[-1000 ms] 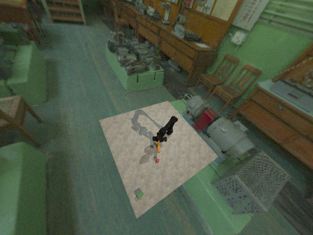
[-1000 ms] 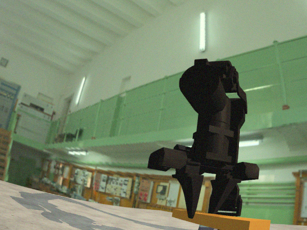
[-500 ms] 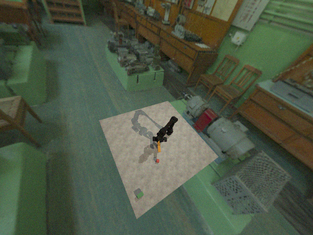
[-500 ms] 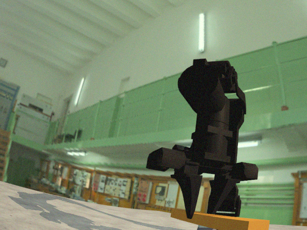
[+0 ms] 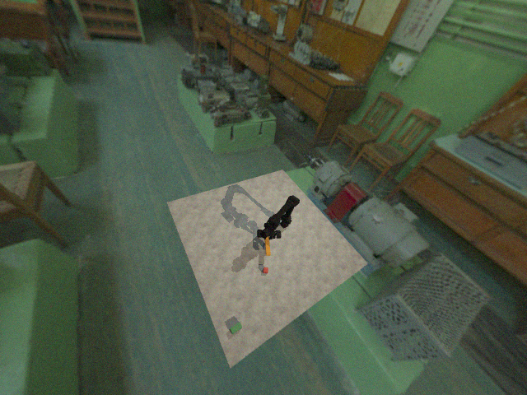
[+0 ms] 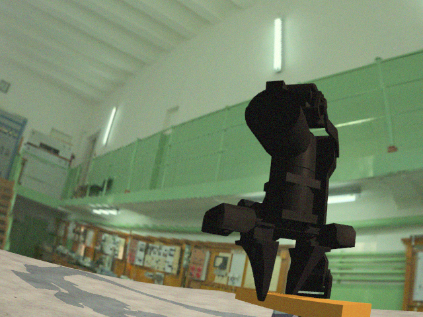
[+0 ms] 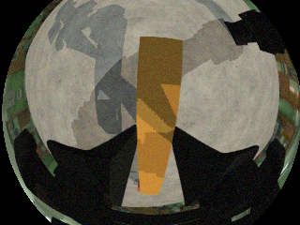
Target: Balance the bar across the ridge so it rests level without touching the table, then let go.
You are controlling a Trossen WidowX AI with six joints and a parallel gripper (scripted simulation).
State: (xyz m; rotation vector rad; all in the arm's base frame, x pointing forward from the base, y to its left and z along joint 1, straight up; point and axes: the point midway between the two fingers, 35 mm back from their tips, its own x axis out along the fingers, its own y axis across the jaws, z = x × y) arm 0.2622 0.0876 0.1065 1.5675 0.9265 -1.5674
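Right now the orange bar is 2 cm to the left of my gripper tip and 1 cm ahead of it. The rest, counted from my gripper tip: red ball (20 cm to the left, 12 cm ahead, 6 cm below).
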